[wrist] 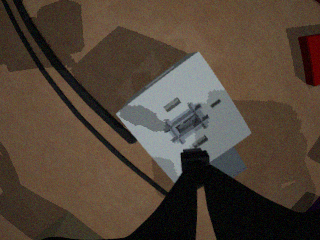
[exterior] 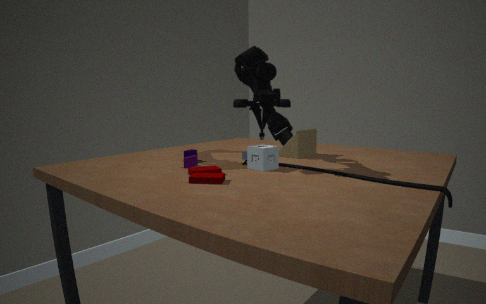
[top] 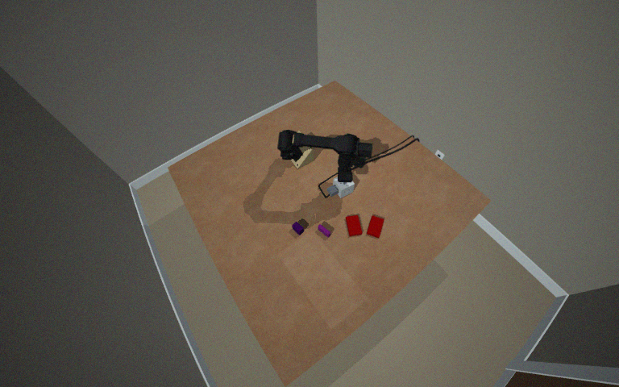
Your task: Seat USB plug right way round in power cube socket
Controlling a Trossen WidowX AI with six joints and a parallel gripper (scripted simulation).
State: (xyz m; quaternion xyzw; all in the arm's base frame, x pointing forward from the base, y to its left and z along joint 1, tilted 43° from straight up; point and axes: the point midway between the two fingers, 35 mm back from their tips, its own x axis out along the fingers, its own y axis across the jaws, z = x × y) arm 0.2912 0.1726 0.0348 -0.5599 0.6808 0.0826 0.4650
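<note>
Right now my gripper tip is 2 cm above the USB plug.
</note>
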